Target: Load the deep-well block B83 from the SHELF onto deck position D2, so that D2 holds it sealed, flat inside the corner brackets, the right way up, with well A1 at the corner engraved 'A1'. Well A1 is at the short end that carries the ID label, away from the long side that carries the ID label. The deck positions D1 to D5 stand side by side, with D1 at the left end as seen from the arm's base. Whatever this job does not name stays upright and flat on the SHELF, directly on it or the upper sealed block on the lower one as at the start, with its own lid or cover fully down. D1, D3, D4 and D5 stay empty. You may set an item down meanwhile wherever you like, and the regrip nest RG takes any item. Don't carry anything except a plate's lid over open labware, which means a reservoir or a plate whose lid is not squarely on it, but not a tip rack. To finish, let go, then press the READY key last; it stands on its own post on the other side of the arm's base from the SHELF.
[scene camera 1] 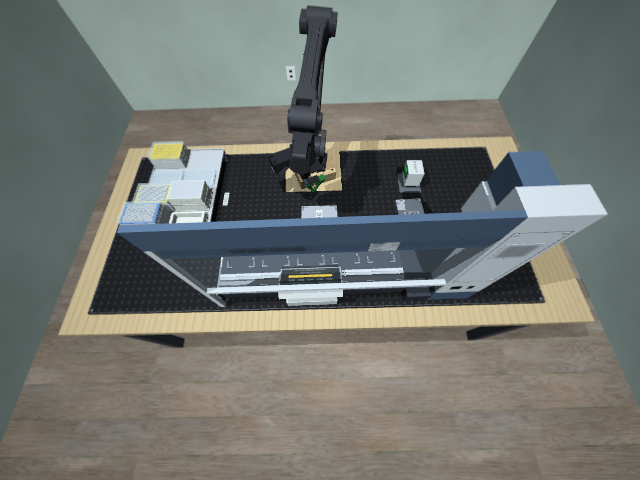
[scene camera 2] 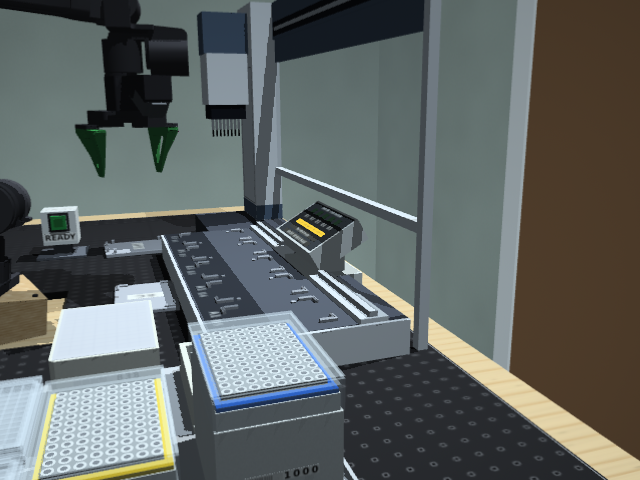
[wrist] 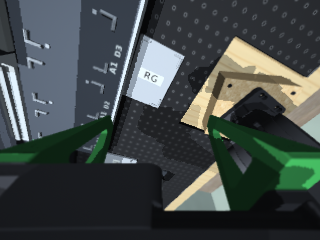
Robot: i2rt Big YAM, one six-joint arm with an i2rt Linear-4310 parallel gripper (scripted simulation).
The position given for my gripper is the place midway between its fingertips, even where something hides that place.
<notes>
In view: my gripper (scene camera 2: 131, 174), a pipetting head (scene camera 2: 224, 77), a gantry beam (scene camera 1: 492, 224), a regrip nest (scene camera 2: 158, 303) and a flat grey plate (scene camera 2: 124, 249).
My gripper shows as well in the wrist view (wrist: 160, 120). The regrip nest shows as well in the wrist view (wrist: 154, 56).
</notes>
